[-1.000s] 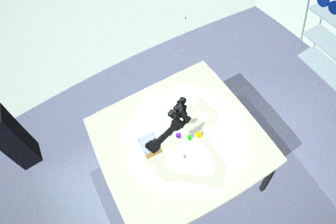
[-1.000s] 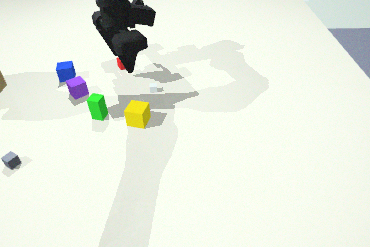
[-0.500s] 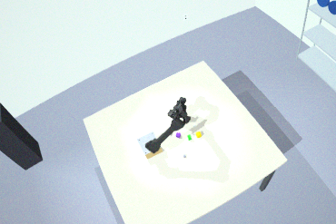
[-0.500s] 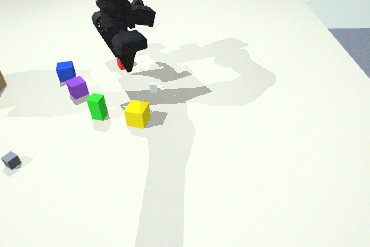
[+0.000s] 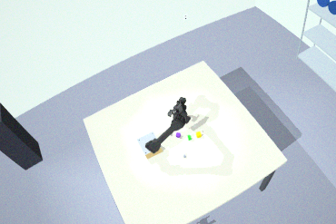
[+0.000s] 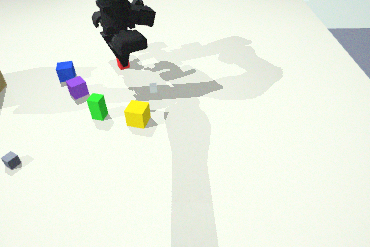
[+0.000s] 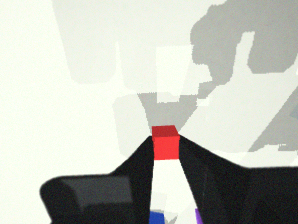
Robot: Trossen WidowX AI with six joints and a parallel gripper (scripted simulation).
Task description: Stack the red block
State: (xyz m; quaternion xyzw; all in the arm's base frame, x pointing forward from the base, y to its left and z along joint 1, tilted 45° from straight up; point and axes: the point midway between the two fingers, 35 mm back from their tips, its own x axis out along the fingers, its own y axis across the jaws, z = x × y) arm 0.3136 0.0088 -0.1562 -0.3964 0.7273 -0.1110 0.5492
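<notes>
The yellow block is 200 mm to the right of my gripper tip, 50 mm ahead of it and 10 mm above it. Round my gripper tip: tiny pale cube 100 mm to the right, 70 mm ahead; blue block 120 mm behind, 40 mm to the right, 10 mm above; red block right at my gripper tip.
</notes>
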